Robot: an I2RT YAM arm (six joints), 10 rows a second.
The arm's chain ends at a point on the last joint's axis. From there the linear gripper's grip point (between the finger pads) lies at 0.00 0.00 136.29 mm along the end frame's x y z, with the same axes.
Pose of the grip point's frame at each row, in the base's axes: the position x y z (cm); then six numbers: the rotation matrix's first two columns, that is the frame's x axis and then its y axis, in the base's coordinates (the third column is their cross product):
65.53, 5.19, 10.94, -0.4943, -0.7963, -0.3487, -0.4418, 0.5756, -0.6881
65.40, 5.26, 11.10, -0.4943, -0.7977, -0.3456, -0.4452, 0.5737, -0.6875
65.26, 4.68, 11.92, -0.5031, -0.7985, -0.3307, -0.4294, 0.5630, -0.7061
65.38, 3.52, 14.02, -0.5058, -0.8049, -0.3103, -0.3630, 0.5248, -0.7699
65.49, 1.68, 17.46, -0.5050, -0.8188, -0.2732, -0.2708, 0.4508, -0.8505
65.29, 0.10, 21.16, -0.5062, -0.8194, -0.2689, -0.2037, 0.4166, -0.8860
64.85, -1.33, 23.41, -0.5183, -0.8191, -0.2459, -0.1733, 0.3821, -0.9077
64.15, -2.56, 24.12, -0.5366, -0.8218, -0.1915, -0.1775, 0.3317, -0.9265
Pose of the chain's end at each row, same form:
55.33, 7.73, 19.61, -0.4943, -0.7963, -0.3487, -0.4418, 0.5756, -0.6881
55.22, 7.79, 19.81, -0.4943, -0.7977, -0.3456, -0.4452, 0.5737, -0.6875
55.04, 7.59, 20.45, -0.5031, -0.7985, -0.3307, -0.4294, 0.5630, -0.7061
54.71, 7.29, 21.62, -0.5058, -0.8049, -0.3103, -0.3630, 0.5248, -0.7699
54.32, 6.53, 23.58, -0.5050, -0.8188, -0.2732, -0.2708, 0.4508, -0.8505
53.87, 5.47, 26.31, -0.5062, -0.8194, -0.2689, -0.2037, 0.4166, -0.8860
53.44, 4.50, 28.04, -0.5183, -0.8191, -0.2459, -0.1733, 0.3821, -0.9077
52.91, 3.75, 28.53, -0.5366, -0.8218, -0.1915, -0.1775, 0.3317, -0.9265

